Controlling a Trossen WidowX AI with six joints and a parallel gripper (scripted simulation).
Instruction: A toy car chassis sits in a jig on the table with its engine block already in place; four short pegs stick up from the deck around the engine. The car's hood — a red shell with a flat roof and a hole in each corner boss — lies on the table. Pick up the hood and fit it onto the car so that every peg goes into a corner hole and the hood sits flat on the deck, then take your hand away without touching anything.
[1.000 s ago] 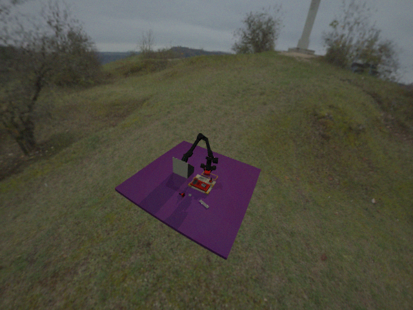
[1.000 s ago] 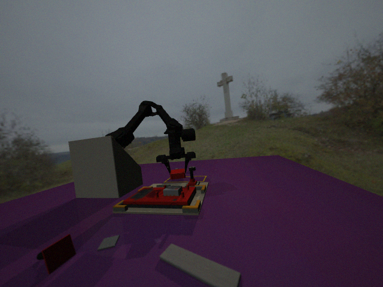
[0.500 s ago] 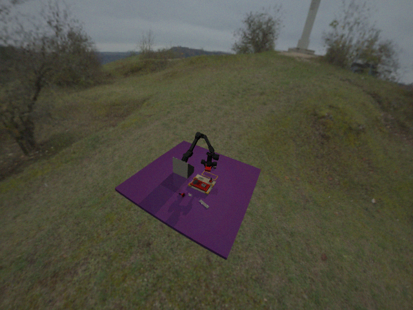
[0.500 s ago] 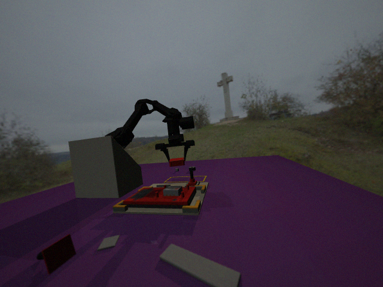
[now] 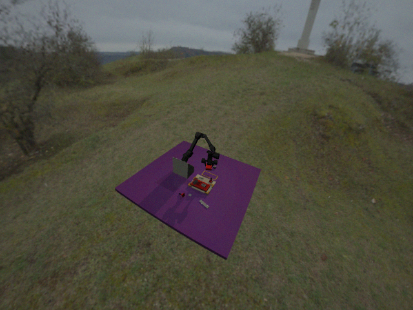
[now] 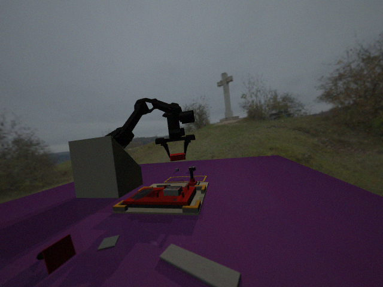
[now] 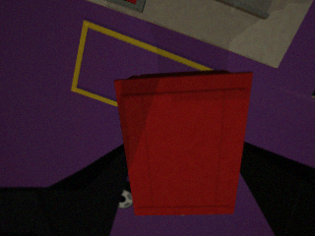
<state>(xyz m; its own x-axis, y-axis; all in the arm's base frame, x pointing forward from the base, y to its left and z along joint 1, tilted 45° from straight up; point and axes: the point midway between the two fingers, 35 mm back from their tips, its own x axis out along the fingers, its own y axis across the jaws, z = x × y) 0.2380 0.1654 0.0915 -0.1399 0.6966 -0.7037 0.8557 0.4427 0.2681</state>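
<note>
Now: the grey engine block 22 cm to the right of my gripper tip, 10 cm ahead of it and 8 cm below it. Also, from my gripper tip: red hood: 1 cm above.
</note>
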